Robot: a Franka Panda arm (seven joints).
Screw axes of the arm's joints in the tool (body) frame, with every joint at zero. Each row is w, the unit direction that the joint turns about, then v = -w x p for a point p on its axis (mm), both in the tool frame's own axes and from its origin. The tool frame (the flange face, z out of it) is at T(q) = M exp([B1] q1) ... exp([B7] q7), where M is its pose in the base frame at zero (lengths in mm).
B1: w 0 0 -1 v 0 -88 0
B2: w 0 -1 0 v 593 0 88
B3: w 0 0 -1 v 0 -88 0
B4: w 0 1 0 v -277 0 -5.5
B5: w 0 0 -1 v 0 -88 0
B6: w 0 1 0 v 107 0 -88
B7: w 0 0 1 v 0 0 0
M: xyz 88 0 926 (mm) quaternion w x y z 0 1 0 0
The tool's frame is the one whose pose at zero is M.
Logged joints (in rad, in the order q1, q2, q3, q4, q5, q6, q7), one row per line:
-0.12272, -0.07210, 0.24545, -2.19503, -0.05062, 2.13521, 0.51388
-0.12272, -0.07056, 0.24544, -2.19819, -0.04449, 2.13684, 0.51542
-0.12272, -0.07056, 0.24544, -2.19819, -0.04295, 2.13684, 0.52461
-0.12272, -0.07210, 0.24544, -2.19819, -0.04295, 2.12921, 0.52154
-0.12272, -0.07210, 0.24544, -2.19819, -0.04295, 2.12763, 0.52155
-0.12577, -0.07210, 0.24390, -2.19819, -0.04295, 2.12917, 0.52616
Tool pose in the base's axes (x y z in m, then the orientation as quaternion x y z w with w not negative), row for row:
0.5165, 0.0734, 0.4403, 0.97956, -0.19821, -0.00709, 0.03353
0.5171, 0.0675, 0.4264, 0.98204, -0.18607, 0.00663, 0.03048
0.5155, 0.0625, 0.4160, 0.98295, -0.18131, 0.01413, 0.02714
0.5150, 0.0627, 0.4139, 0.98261, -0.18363, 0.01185, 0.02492
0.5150, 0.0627, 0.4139, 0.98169, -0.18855, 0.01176, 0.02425
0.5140, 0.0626, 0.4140, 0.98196, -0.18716, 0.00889, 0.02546
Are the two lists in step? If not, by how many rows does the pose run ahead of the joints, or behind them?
The pose runs 2 rows behind the joints: the pose in row i belongs to the joints in row i - 2.
